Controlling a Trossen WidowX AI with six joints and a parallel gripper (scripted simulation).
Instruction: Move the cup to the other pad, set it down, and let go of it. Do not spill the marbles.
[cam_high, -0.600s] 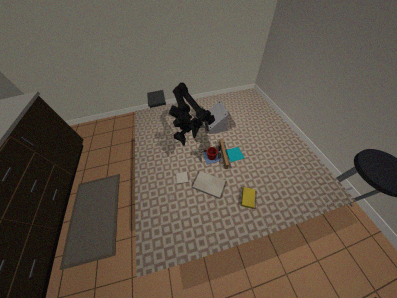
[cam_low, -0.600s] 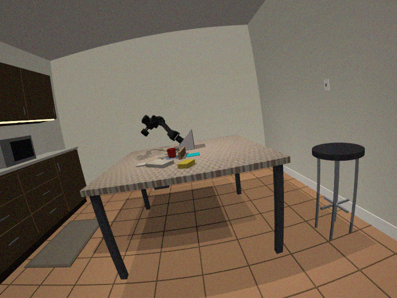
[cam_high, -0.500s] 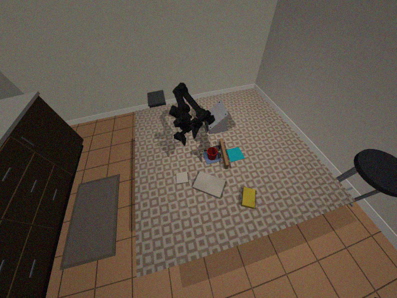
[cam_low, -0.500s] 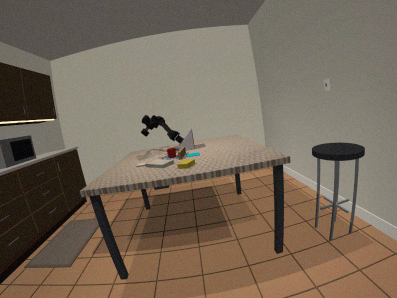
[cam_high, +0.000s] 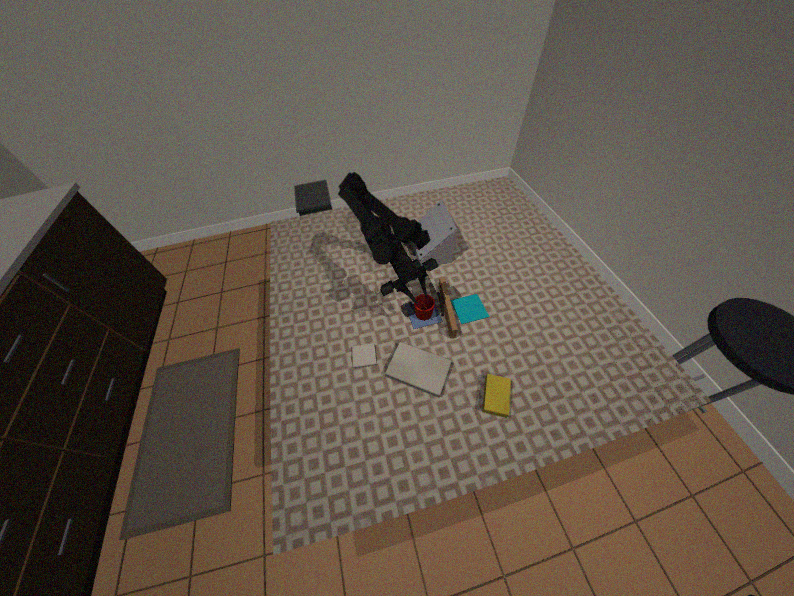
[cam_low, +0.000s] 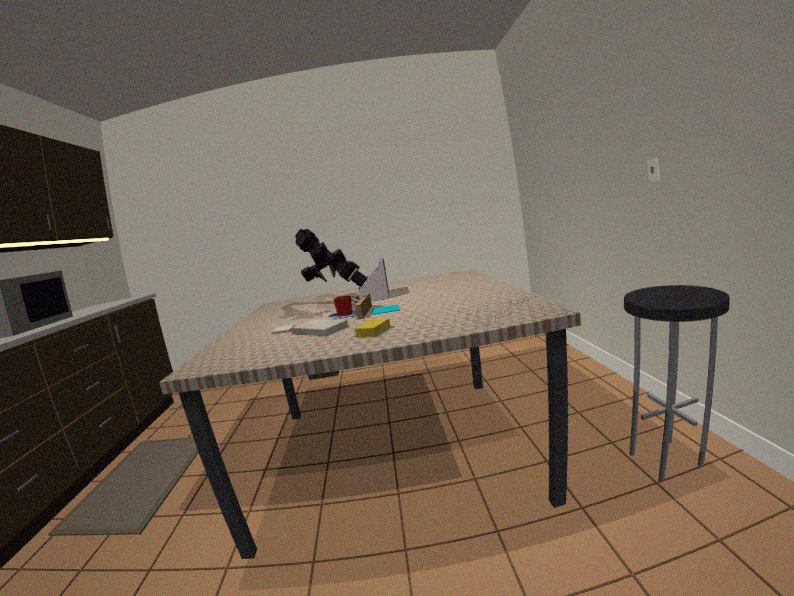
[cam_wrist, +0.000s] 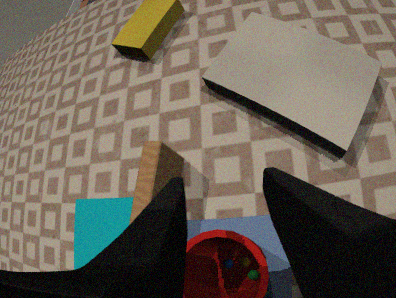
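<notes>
The cup lies 120 mm below my gripper tip, 50 mm behind it and 20 mm to the left of it. Also, from my gripper tip: wooden board: 140 mm below, 110 mm to the left, 50 mm behind; white flat box: 150 mm below, 150 mm ahead, 40 mm to the right; dark blue pad: 170 mm below, 60 mm behind, 20 mm to the left.
</notes>
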